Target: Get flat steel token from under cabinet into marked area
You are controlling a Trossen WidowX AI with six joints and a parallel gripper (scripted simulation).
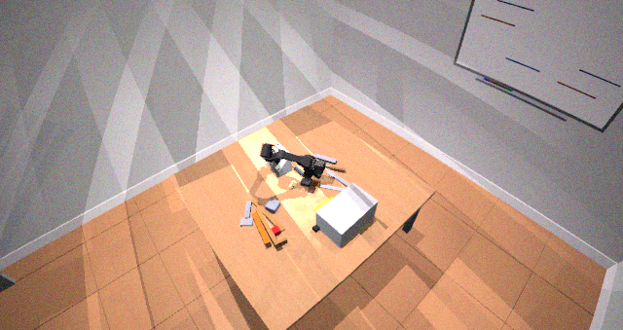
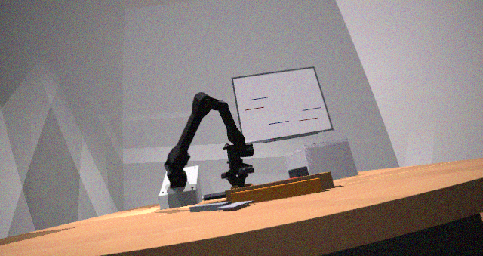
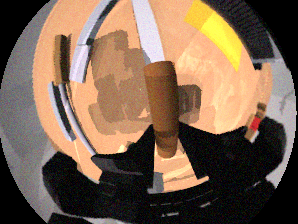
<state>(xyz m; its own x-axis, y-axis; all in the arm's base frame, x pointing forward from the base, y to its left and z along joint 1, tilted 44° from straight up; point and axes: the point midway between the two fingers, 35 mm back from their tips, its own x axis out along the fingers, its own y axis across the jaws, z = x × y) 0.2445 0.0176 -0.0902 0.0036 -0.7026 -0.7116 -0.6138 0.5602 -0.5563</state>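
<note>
Now: gripper tip 230 mm to the right of the grey bar and 100 mm past it. The rest, counted from my gripper tip: thin wooden stick (340 mm to the right, 40 mm ahead); then red block (370 mm to the right, 170 mm ahead, 10 mm above); then grey block (290 mm to the right, 10 mm ahead, 10 mm above).
</note>
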